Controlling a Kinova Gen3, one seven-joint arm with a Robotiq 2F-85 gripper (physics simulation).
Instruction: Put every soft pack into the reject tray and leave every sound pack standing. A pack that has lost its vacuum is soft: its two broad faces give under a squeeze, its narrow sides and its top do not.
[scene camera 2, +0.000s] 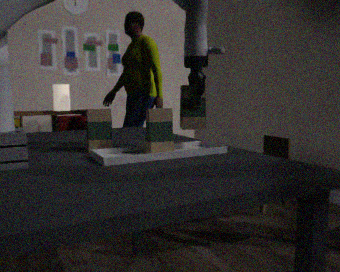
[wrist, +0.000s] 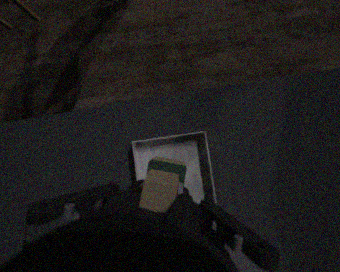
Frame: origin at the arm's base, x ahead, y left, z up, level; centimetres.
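Seen in the pictures: gripper, between the fingertips: (scene camera 2: 197, 106).
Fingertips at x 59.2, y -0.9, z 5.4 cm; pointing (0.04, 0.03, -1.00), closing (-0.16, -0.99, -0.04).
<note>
Pixels of each thing's top centre, then the offset from my fingertips to it. Level surfaces: height alone.
- tan pack with a green band, centre of its top: (wrist: 147, 238) (scene camera 2: 192, 85) dy +0.2, dx -1.3, dz +7.0 cm
- white reject tray, centre of its top: (wrist: 182, 237) (scene camera 2: 160, 147) dy -2.3, dx -13.3, dz -12.3 cm
- dark table, height of its surface: dz -14.5 cm
My gripper (scene camera 2: 196, 94) (wrist: 163, 187) is shut on a tan pack with a green band (scene camera 2: 192, 113) (wrist: 159, 186). It holds the pack upright in the air, at the right in the scene view. In the wrist view the white reject tray (scene camera 2: 120, 159) (wrist: 170, 136) lies below the held pack, partly hidden by it and the fingers. A second pack (scene camera 2: 160, 130) stands upright, seemingly inside the tray. A third pack (scene camera 2: 99, 131) stands upright on the table behind the tray's left end. These two do not show in the wrist view. The picture is dim and grainy.
The dark table (scene camera 2: 90, 190) (wrist: 280, 150) carries the tray. A grey slatted object (scene camera 2: 14, 150) is at the left edge of the scene view. A person in a yellow top (scene camera 2: 141, 65) is in the background. A brown chair back (scene camera 2: 276, 146) shows beyond the table at the right.
</note>
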